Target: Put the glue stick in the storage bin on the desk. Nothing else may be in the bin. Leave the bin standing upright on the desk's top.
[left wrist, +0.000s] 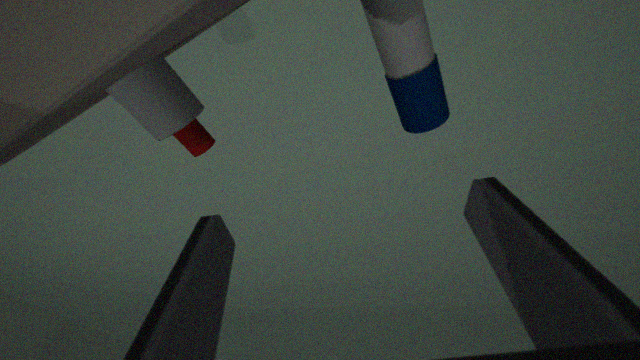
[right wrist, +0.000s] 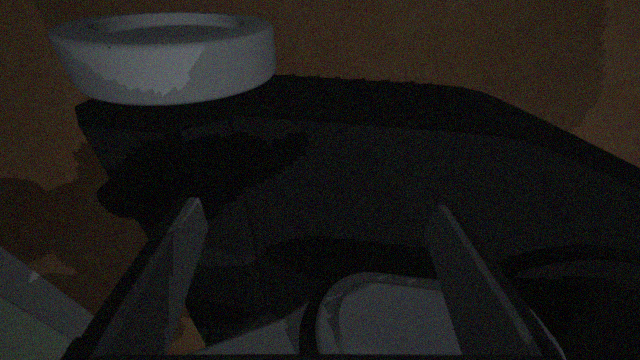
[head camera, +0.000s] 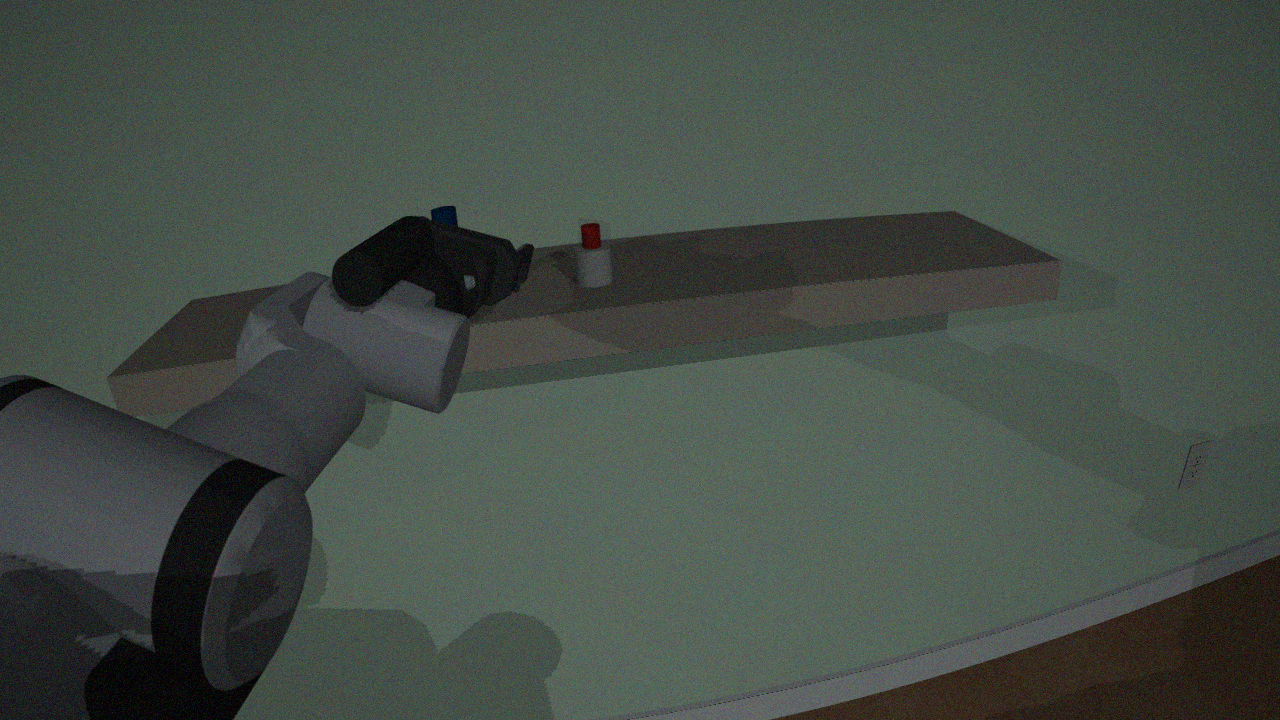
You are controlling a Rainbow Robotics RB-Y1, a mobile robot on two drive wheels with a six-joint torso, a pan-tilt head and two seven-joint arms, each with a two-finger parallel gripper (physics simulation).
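Places are measured from the robot's base along level axes (x back, y right, z up), in millimetres.
Pixels of known places: left gripper, fingertip midpoint: (left wrist: 344,213) (head camera: 474,239); right gripper, fingertip midpoint: (right wrist: 319,215).
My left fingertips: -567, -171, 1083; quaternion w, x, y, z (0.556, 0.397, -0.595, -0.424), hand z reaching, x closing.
Observation:
Ahead of a thing's pixels: the offset from my left fingertips to its top centre, as dx, dy, dz. "pt": to the spot under its first point.
A grey-white cylindrical cup @(-94, +103, -19) (head camera: 594,266) (left wrist: 156,100), which looks like the storage bin, stands upright on the desk (head camera: 877,250) (left wrist: 55,45). A red cylinder @(pt -85, +103, -27) (head camera: 590,235) (left wrist: 195,138) sticks out of its top. A white stick with a blue cap @(-73, -49, +18) (head camera: 444,216) (left wrist: 420,97), apparently the glue stick, is upright; my left gripper hides its lower part in the head view. My left gripper (head camera: 513,272) (left wrist: 344,213) is open and empty, apart from both and on the near side of the blue-capped stick. My right gripper (right wrist: 319,215) is open and empty, away from the desk, over the robot's base.
The desk is a long, thick slab against the green wall (head camera: 716,501). My left arm (head camera: 268,411) reaches across its left part in the head view. A wall outlet @(-480, +1340, -624) (head camera: 1194,463) is low at the right. The dark robot base (right wrist: 375,175) and a white round part (right wrist: 170,65) show below my right gripper.

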